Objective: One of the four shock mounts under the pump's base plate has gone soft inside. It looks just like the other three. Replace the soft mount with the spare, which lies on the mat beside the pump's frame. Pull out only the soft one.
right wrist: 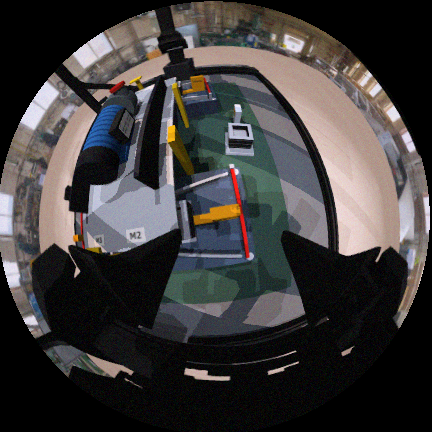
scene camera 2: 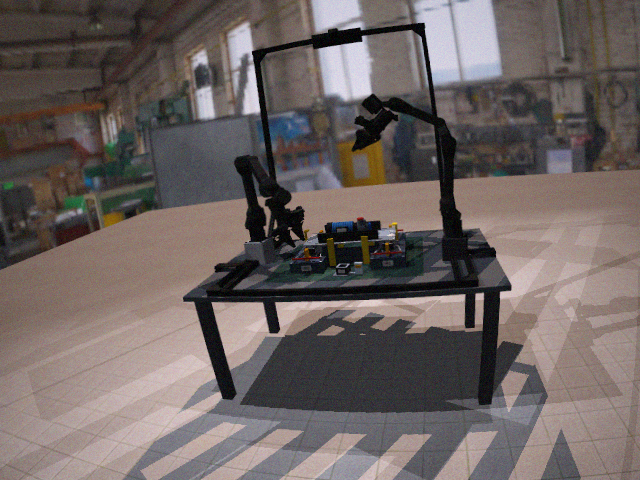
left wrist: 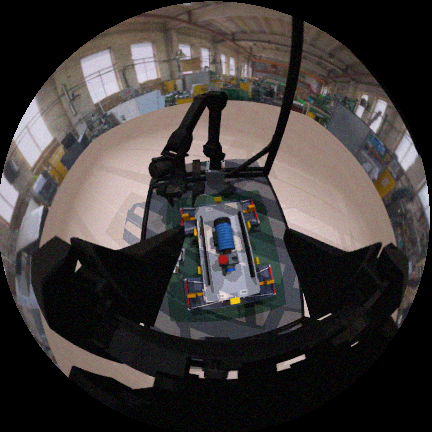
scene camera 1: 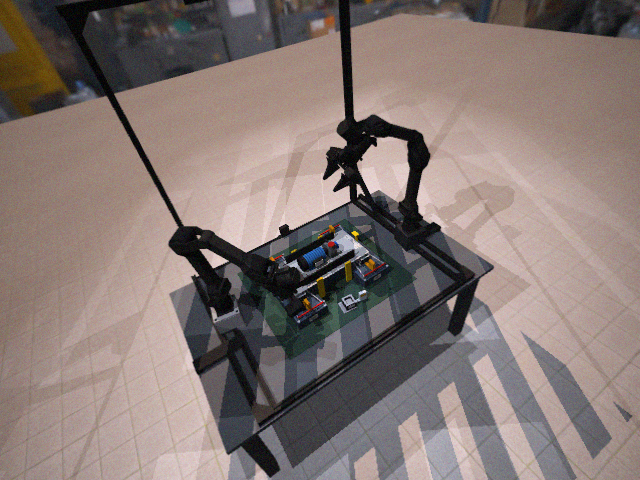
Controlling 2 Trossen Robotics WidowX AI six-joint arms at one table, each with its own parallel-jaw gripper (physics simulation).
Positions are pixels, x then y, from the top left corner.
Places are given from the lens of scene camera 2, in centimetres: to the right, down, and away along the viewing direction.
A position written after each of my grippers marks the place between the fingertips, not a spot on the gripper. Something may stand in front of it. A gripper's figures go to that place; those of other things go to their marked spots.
my right gripper (scene camera 2: 299, 243): -8, 2, 160
grey base plate (scene camera 2: 341, 232): 9, -3, 162
